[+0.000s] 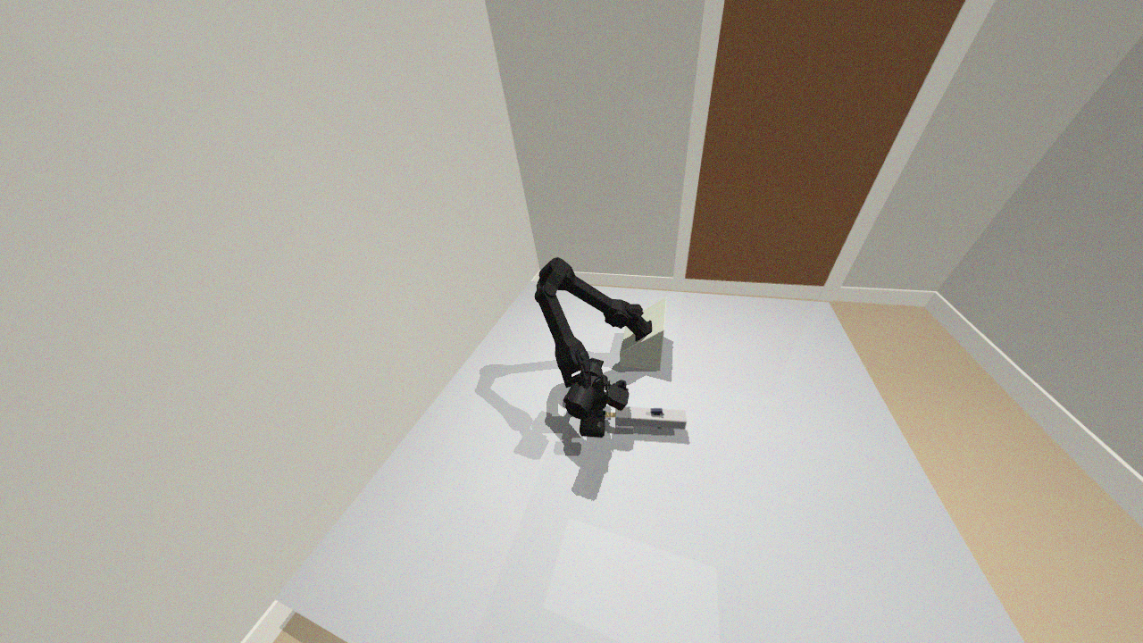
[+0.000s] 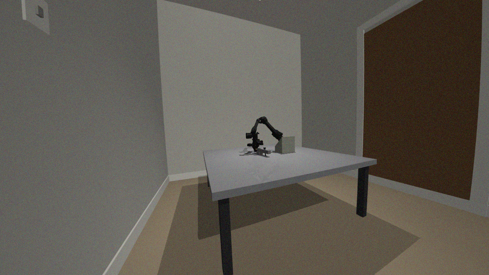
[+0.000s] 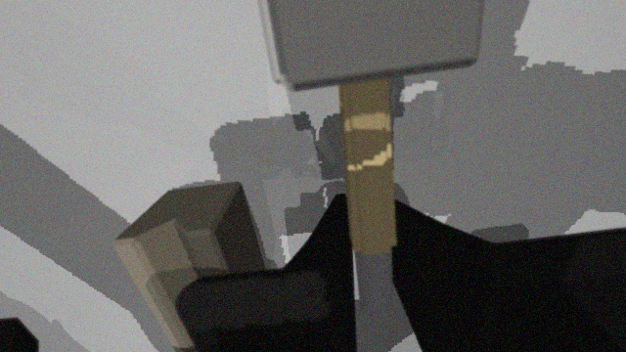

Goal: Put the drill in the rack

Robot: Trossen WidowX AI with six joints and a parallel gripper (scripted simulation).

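Right now my gripper tip is 40 mm to the right of the drill and 30 mm below it. From my gripper tip the other things lie so: rack (70 mm behind, 30 mm to the right); dark key (170 mm to the left, 40 mm above, 10 mm behind).
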